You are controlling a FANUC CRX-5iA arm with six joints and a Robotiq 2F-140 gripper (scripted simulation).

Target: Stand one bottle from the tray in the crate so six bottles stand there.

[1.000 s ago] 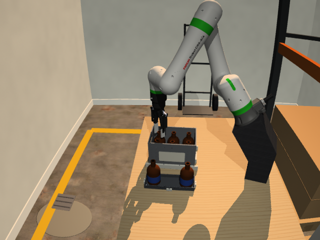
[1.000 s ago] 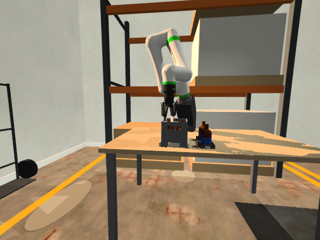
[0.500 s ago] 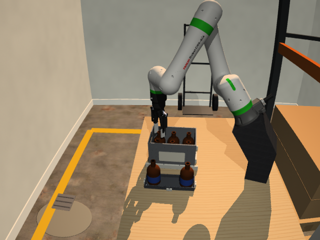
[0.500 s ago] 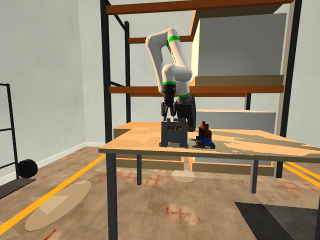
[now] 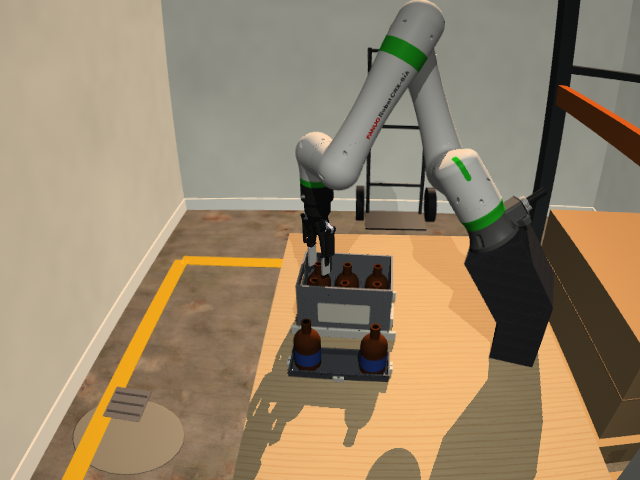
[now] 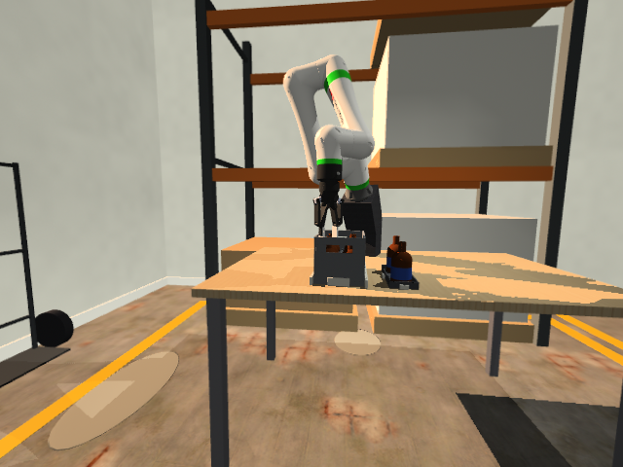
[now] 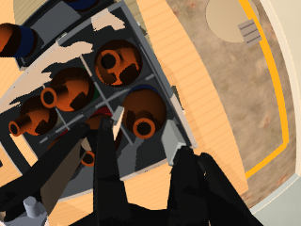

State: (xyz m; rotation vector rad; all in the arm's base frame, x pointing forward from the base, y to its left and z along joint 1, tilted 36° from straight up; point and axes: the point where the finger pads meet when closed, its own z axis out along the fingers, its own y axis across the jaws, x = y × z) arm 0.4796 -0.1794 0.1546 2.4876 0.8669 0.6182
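Right now the glass bottle is 9 cm below my hand. From my hand the other things lie so: tray: 28 cm to the left, 16 cm below, 3 cm behind; then grey crate: 9 cm below, 8 cm behind, 6 cm to the left.
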